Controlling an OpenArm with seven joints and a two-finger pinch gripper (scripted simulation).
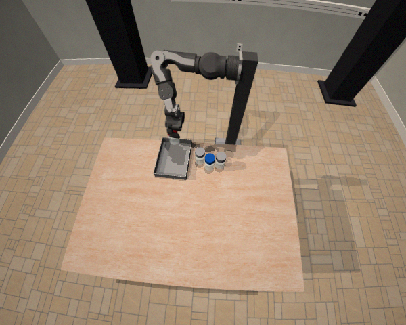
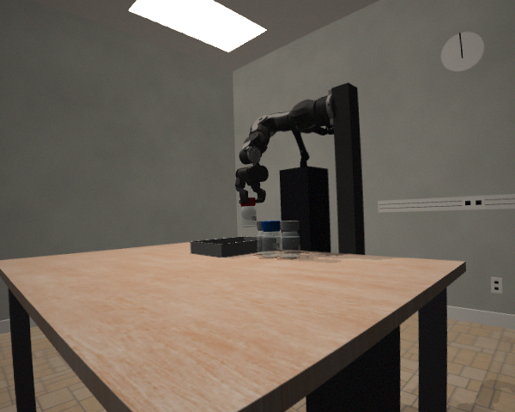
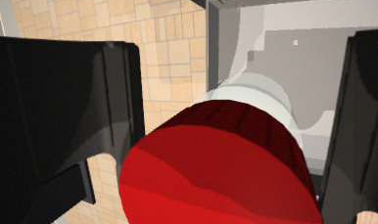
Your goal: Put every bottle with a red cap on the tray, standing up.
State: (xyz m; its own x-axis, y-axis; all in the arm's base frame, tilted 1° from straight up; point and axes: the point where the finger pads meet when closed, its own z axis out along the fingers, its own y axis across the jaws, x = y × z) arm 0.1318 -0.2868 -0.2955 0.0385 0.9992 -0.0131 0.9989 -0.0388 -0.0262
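Now: hand 16 cm above the dark grey tray, 7 cm short of it and 2 cm to the left of it. The rest, counted from my hand: red-capped bottle (5 cm below, 2 cm to the right); blue-capped bottle (19 cm to the left, 13 cm below, 10 cm ahead).
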